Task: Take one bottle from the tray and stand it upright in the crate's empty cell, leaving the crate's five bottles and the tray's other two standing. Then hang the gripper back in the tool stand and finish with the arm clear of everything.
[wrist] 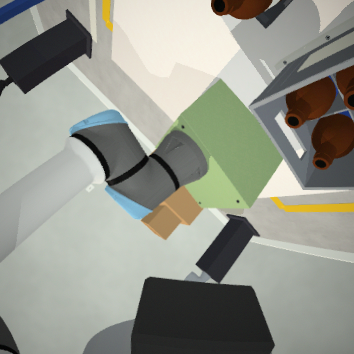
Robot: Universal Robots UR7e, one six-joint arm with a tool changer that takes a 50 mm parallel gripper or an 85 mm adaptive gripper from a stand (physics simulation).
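Labels:
I can see that a blue-banded bottle (310, 101) is 0.35 m from the lens.

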